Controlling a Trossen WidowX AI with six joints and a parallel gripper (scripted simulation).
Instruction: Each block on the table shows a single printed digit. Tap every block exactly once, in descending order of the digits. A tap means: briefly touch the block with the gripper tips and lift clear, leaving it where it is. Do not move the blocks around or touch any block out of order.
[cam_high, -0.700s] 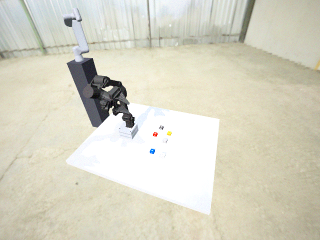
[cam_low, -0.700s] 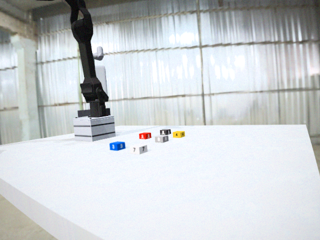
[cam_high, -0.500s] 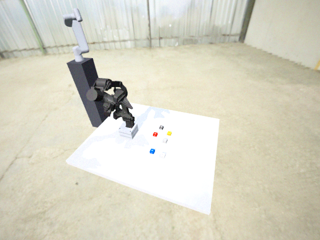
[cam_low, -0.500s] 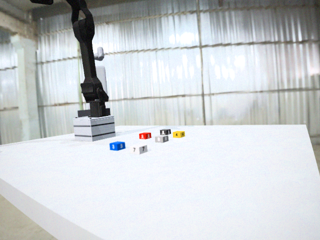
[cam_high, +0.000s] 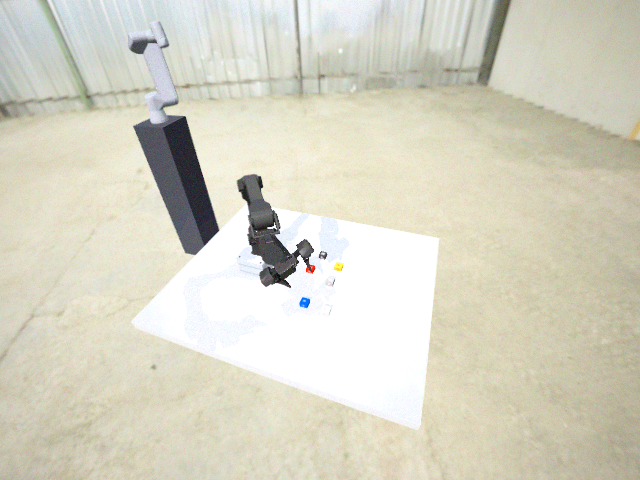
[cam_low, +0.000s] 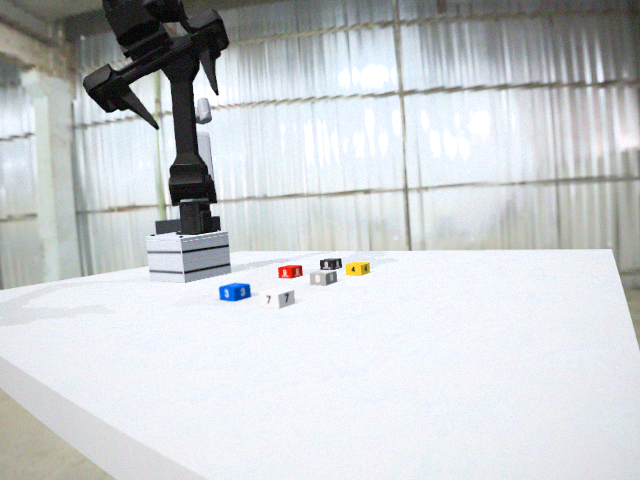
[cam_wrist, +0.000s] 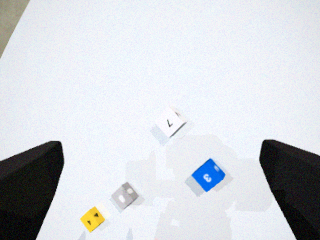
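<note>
Now: the red block 7 cm behind my gripper tip, 28 cm to the left of it and 24 cm below it. The rest, counted from my gripper tip: grey block marked 8: 3 cm ahead, 23 cm to the left, 24 cm below; then blue 3 block: 4 cm behind, 9 cm to the left, 24 cm below; then white block: 6 cm ahead, 8 cm to the left, 24 cm below.
</note>
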